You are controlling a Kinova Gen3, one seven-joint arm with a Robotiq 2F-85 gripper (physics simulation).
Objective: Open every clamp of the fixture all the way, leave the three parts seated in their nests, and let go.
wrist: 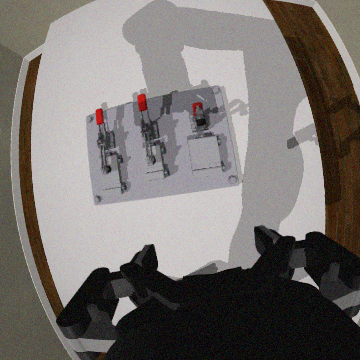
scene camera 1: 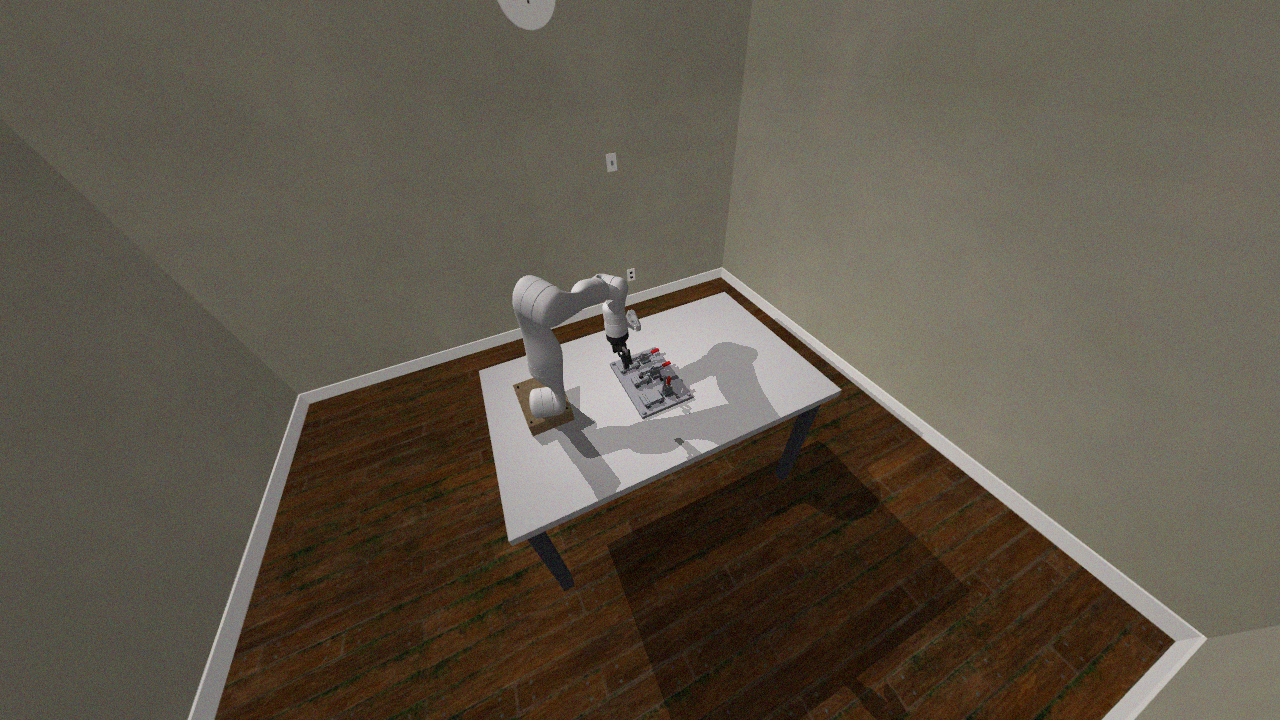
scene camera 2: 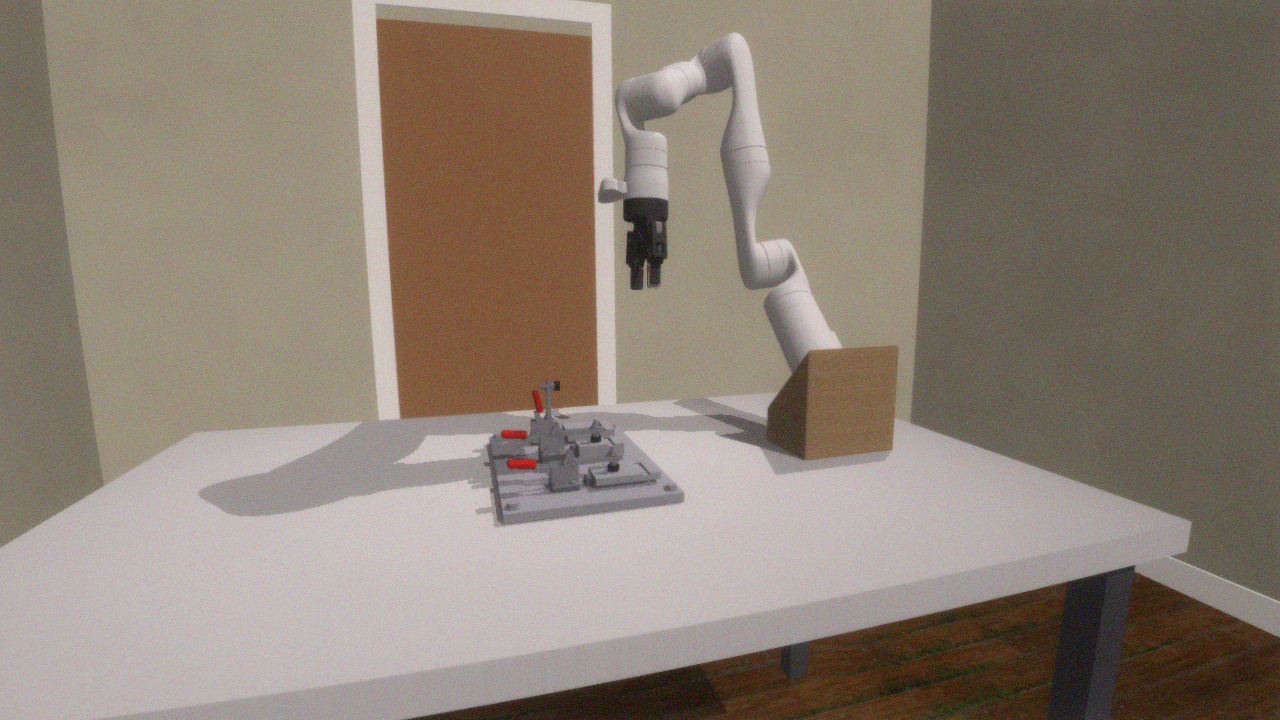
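Pixels of known places: gripper, fingertip midpoint: [wrist: 205, 246] [scene camera 1: 621, 360] [scene camera 2: 644, 289]; arm's base at its link origin: [scene camera 2: 825, 382].
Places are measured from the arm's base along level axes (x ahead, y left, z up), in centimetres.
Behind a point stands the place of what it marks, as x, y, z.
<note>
The grey fixture plate [scene camera 1: 636, 396] @[34.0, -11.3, -9.4] [scene camera 2: 590, 508] @[47.1, 11.4, -10.0] [wrist: 165, 187] @[34.0, -6.1, -9.3] carries three clamps with red handles. In the wrist view, the left clamp [wrist: 105, 142] @[47.2, 3.7, -5.7] and middle clamp [wrist: 150, 130] @[45.8, -7.1, -4.7] lie closed, their arms reaching over the left part [wrist: 113, 181] @[38.5, 4.9, -7.7] and middle part [wrist: 155, 175] @[36.9, -5.3, -6.7]. The right clamp [wrist: 200, 121] @[42.8, -16.7, 1.0] stands open; its arm is upright in scene camera 2, at the plate's far side. The right part [wrist: 204, 153] @[38.5, -16.2, -7.2] is flat in its nest, uncovered. All three parts look seated. My gripper [scene camera 1: 625, 365] @[28.2, -13.0, 16.3] [scene camera 2: 645, 286] @[28.2, -13.0, 16.3] [wrist: 205, 246] @[28.2, -13.0, 16.3] is open and empty, high above the table, away from the clamps.
The white table [scene camera 1: 572, 483] @[-4.8, -30.8, -10.8] [scene camera 2: 358, 608] @[73.6, 22.8, -10.8] [wrist: 65, 235] @[28.3, 27.4, -10.8] bears the fixture and the arm's wooden base block [scene camera 1: 534, 428] @[-7.7, -4.2, -6.7] [scene camera 2: 850, 402] @[1.1, 7.3, -1.9]. The arm's shadow falls across the table and part of the plate. The upright clamp arm [scene camera 2: 548, 400] rises above the other clamps.
</note>
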